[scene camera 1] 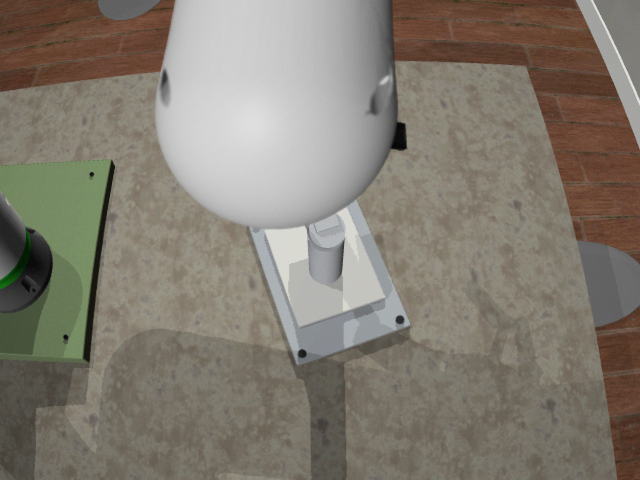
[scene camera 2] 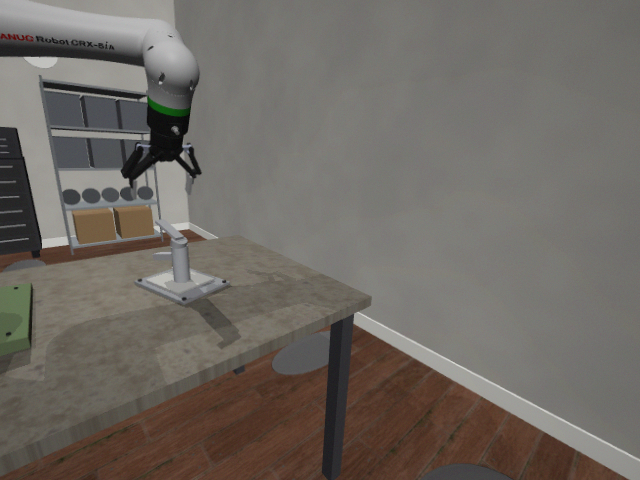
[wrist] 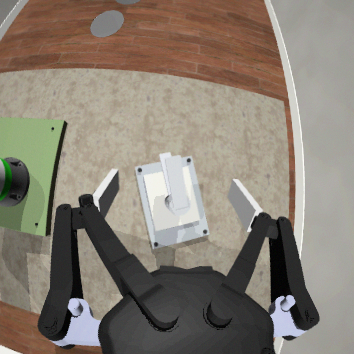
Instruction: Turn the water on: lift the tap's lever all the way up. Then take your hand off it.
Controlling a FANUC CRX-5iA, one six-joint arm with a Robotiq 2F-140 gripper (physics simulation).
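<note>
The tap is a grey upright cylinder on a pale plate with dark bolts. Its lever slants upward from the top of the cylinder, its free end raised above the spout. My gripper is wide open and empty. It hangs above the tap, clear of the lever, with a gap between fingertips and lever in scene camera 2. In the wrist view the lever shows between the two spread fingers. In scene camera 1 the arm hides the gripper's fingers and most of the lever.
The tap's base plate lies on the stone-patterned table. A green plate carrying the robot's base is at the left. A shelf rack and wall stand beyond the table.
</note>
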